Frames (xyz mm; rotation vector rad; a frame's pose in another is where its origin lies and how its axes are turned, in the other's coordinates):
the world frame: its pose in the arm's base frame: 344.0 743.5 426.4 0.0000 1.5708 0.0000
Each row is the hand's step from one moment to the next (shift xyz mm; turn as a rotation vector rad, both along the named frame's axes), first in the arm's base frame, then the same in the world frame.
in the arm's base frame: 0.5 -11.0 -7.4 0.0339 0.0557 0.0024
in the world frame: 7.4 -11.0 0.5 -0.0024 0.0557 0.0339
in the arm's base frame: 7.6 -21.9 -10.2 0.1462 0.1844 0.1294
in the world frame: 10.2 -21.9 7.6 -0.1294 0.1844 0.1462
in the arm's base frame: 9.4 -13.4 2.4 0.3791 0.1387 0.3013
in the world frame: -2.4 -13.4 9.4 -0.3013 0.1387 0.3791
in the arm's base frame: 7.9 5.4 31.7 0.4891 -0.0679 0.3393
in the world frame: -31.7 5.4 7.9 -0.3393 -0.0679 0.4891
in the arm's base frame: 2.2 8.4 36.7 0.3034 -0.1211 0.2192
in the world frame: -36.7 8.4 2.2 -0.2192 -0.1211 0.3034
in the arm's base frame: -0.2 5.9 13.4 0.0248 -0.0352 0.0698
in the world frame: -13.4 5.9 -0.2 -0.0698 -0.0352 0.0248
